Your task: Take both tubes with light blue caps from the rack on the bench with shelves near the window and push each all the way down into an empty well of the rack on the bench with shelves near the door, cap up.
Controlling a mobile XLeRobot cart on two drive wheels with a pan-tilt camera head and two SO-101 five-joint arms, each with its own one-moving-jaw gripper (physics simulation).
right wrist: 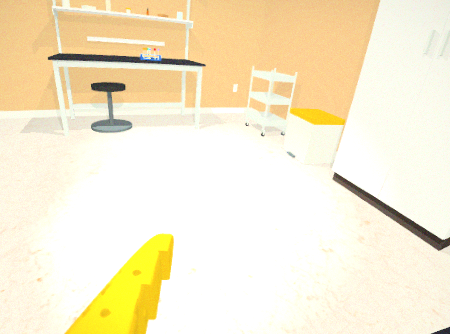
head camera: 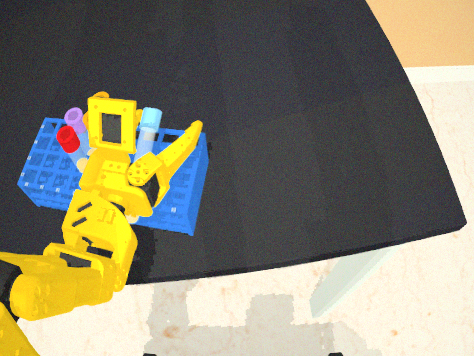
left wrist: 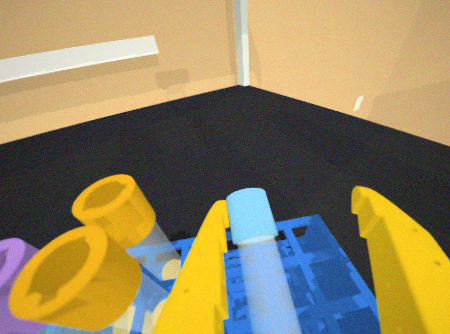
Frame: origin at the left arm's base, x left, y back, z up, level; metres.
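Where they show: left hand at its tool point: [head camera: 141, 114] [left wrist: 227, 209]; right hand at its tool point: [right wrist: 171, 250].
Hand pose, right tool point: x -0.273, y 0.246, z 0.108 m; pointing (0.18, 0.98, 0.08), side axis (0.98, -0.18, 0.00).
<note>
After its pixels a point has its place.
A tube with a light blue cap [head camera: 151, 119] @(x -0.065, y -0.291, z 0.085 m) [left wrist: 252, 216] @(x -0.061, y -0.291, z 0.086 m) stands cap up in the blue rack [head camera: 197, 200] @(x -0.104, y -0.246, z 0.004 m) [left wrist: 345, 270] @(x -0.103, y -0.271, z 0.042 m). My left gripper [left wrist: 290, 197] is open over the rack, its jaws in a wide V. The tube shows in the gap, close to the left jaw in the left wrist view and well apart from the other jaw; neither side is pressed. How deep the tube sits is hidden by the arm in the head view. My right gripper shows one notched jaw in the right wrist view and is fully open, over the floor. A second light blue cap cannot be made out near this rack.
Orange-capped tubes [left wrist: 115, 207] @(x -0.019, y -0.295, z 0.106 m), a purple-capped tube [head camera: 74, 117] @(x 0.008, y -0.283, z 0.106 m) and a red-capped tube [head camera: 68, 139] @(x 0.009, y -0.258, z 0.106 m) stand beside the left gripper. In the right wrist view, another bench [right wrist: 100, 59] @(x -0.840, y 2.876, z -0.020 m) with a small blue rack [right wrist: 151, 58] @(x -0.370, y 3.036, z -0.002 m), a stool [right wrist: 108, 87] @(x -0.806, y 2.973, z -0.296 m), a cart [right wrist: 272, 98] @(x 1.167, y 3.264, z -0.378 m) and a bin [right wrist: 312, 140] @(x 1.082, y 2.072, z -0.528 m) stand farther off.
</note>
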